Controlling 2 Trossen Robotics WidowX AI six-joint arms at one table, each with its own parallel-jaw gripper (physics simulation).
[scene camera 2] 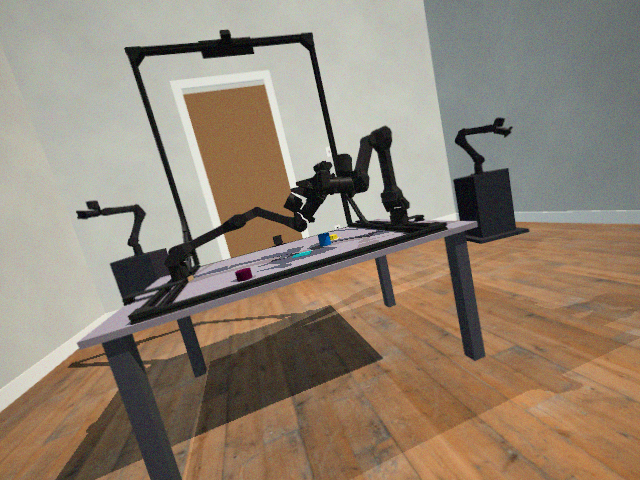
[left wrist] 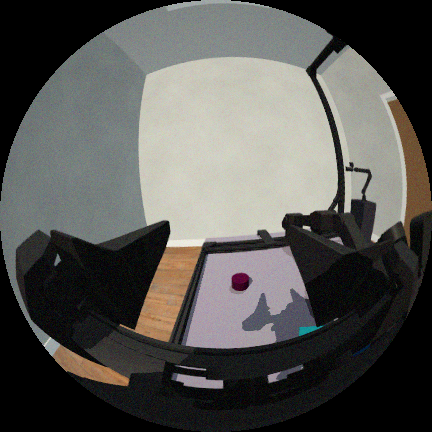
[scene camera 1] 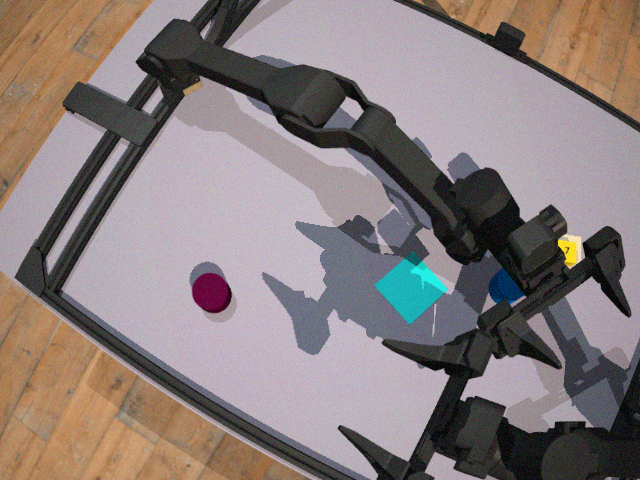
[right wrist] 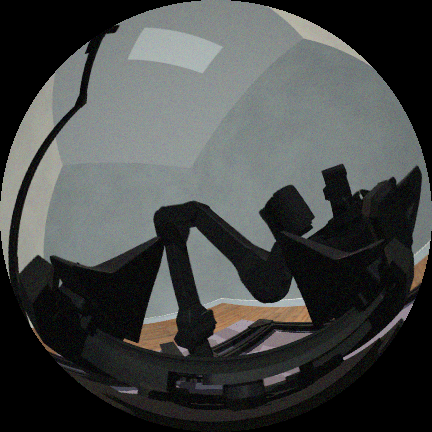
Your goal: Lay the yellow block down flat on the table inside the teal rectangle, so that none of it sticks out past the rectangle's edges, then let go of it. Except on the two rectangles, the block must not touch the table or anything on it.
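Frame: origin at the left arm's base, x ahead, y left, z up, level; metres.
Where they show: left gripper, between the fingertips: (scene camera 2: 293,187) (left wrist: 230,228) (scene camera 1: 361,383); right gripper, between the fingertips: (scene camera 1: 596,340) (right wrist: 222,240); left arm's base, origin of its link: (scene camera 2: 400,224) (right wrist: 202,356); right arm's base, origin of its link: (scene camera 2: 181,278) (scene camera 1: 176,75).
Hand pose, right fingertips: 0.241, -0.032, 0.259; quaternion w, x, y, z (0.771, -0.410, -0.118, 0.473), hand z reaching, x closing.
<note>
Things, the pixels of their top centre, and the offset from my right fingertips, as dx, dy, dz. "spot": a spot on its surface instead.
- yellow block, centre of its top: (scene camera 1: 567,251) (scene camera 2: 332,235) -0.004, -0.183, -0.259
- teal rectangle, a spot on its surface: (scene camera 1: 408,291) (left wrist: 310,339) (scene camera 2: 302,254) spot: +0.191, -0.025, -0.277
- blue cylinder, centre of its top: (scene camera 1: 513,281) (scene camera 2: 323,234) +0.064, -0.092, -0.229
- maroon cylinder, centre of its top: (scene camera 1: 209,291) (left wrist: 239,277) (scene camera 2: 242,270) +0.426, +0.105, -0.248
The yellow block (scene camera 1: 568,251) (scene camera 2: 333,237), marked 7, lies on a pale patch at the right, partly hidden by the right gripper's body in scene camera 1. The teal rectangle (scene camera 1: 408,291) (scene camera 2: 301,254) (left wrist: 308,330) lies on the table with no block on it, partly in shadow. My left gripper (scene camera 1: 362,384) (left wrist: 230,228) is open and empty, raised above the table, below and left of the rectangle in scene camera 1. My right gripper (scene camera 1: 594,341) is open and empty, raised, below the block in that view. The grippers overlap in scene camera 2.
A blue cylinder (scene camera 1: 501,286) (scene camera 2: 324,239) stands between the rectangle and the block, partly under the right arm in scene camera 1. A maroon cylinder (scene camera 1: 210,291) (scene camera 2: 243,273) (left wrist: 240,281) stands farther left. The arms' grippers are close together. Black rails edge the table.
</note>
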